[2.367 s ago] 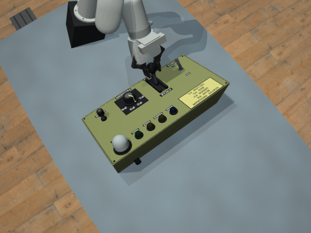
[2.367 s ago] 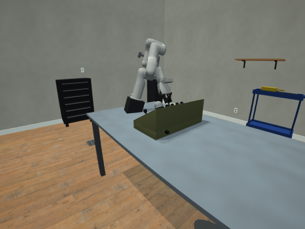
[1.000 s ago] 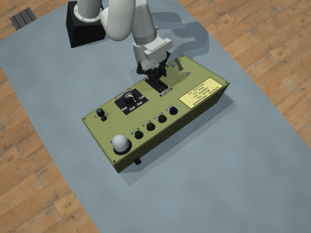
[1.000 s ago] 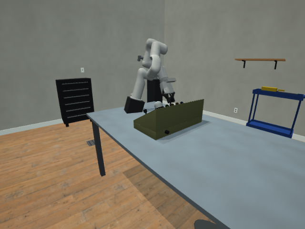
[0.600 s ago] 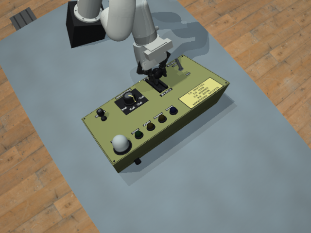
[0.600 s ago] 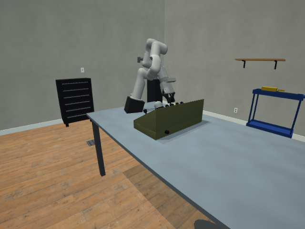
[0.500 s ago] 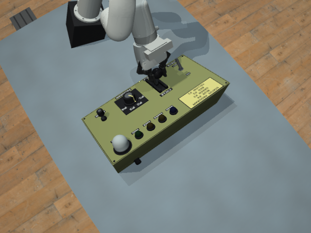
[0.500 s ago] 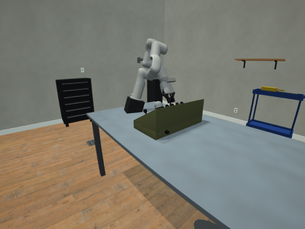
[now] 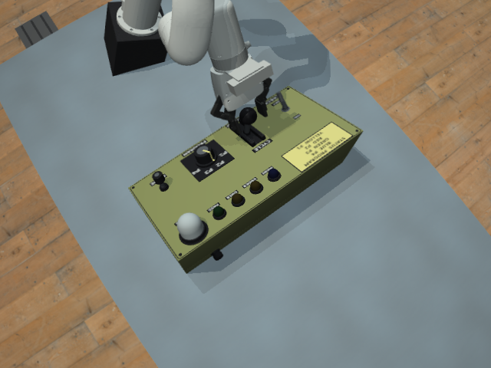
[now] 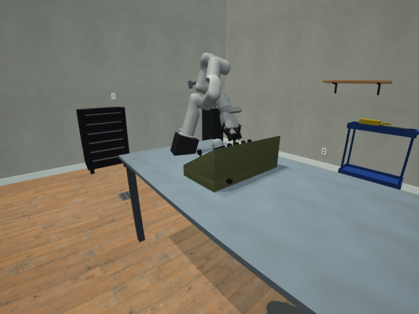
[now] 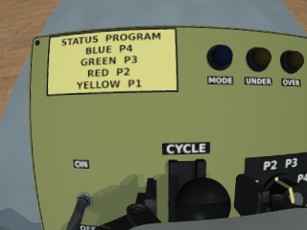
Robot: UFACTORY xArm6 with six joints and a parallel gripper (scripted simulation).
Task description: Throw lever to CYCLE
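My hand is 4 cm above the black ball-topped lever. The rest, counted from my hand: rotary selector 12 cm to the right, 6 cm below, 1 cm behind; then metal check switch 12 cm to the left, 7 cm below; then olive console 7 cm below, 6 cm to the right, 3 cm ahead.
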